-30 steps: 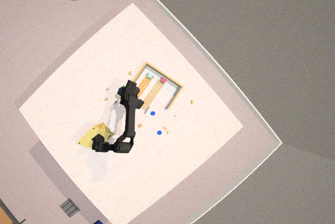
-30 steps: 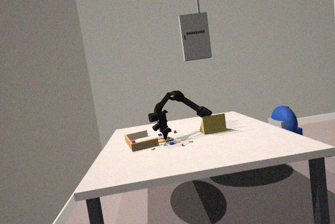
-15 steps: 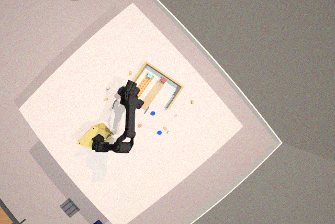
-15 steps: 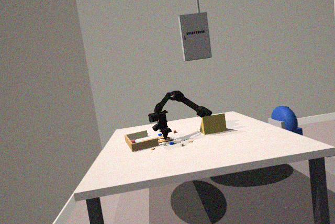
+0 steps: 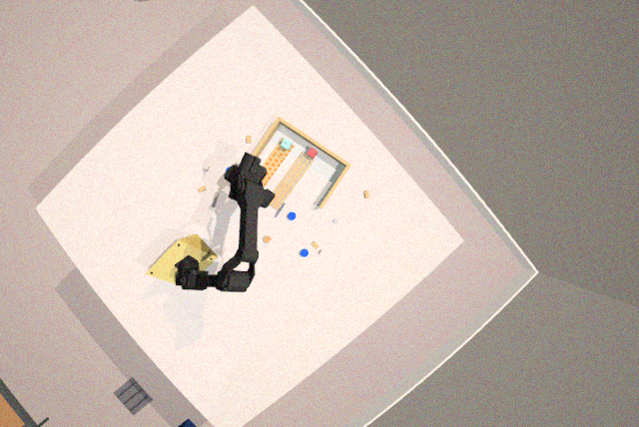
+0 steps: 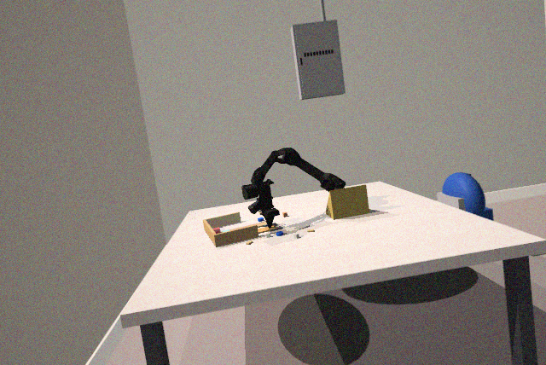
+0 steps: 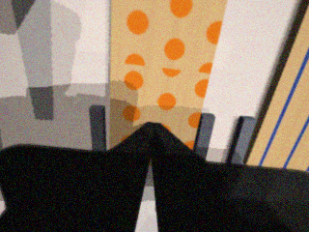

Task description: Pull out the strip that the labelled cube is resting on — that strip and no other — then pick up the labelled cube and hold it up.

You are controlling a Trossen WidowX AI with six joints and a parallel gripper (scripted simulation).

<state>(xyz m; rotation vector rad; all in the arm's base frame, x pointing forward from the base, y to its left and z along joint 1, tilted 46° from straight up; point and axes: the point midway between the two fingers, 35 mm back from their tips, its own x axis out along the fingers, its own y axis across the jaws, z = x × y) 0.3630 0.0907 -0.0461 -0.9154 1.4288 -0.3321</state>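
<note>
Now: the light teal cube 190 mm ahead of my gripper tip, 60 mm to the left of it and 10 mm above it.
</note>
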